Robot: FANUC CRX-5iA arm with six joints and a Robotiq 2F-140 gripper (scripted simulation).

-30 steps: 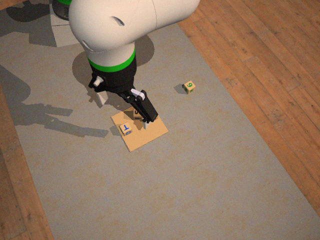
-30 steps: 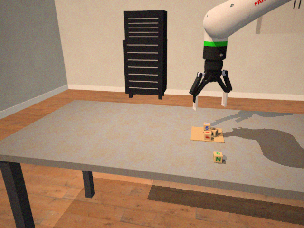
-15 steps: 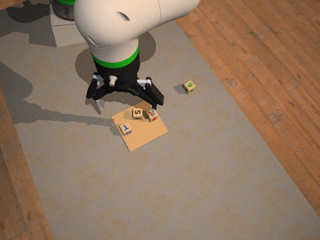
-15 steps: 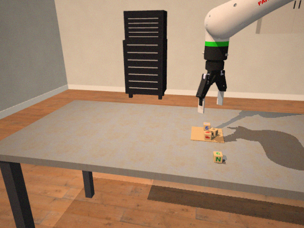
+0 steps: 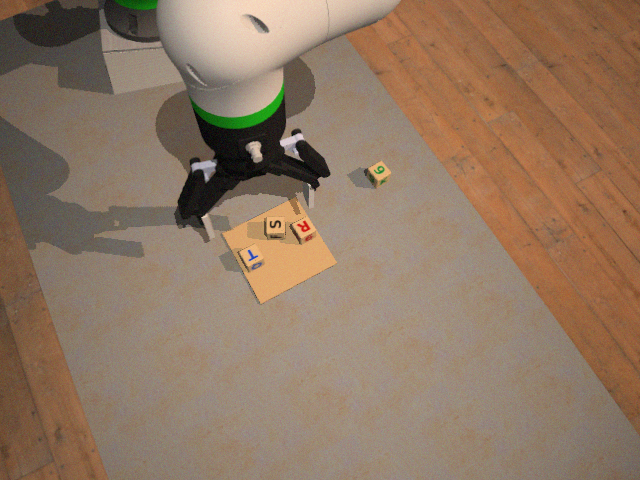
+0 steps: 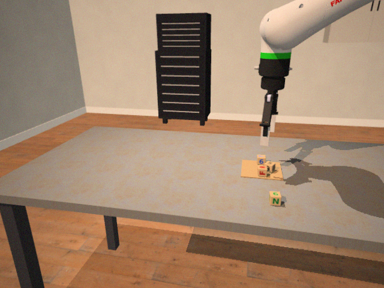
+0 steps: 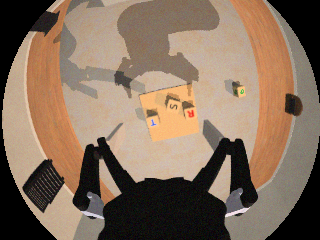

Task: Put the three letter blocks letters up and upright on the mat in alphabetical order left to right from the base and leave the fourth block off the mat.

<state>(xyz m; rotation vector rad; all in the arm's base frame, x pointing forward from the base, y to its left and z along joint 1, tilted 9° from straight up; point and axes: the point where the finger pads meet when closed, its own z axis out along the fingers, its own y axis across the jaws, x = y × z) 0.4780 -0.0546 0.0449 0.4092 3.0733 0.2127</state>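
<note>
My hand is 110 mm above the S block, 30 mm to the right of it and 10 mm past it. Also, from my hand: tan mat (130 mm below, 20 mm to the left, 10 mm ahead); then green-marked block (230 mm to the left, 110 mm below).
</note>
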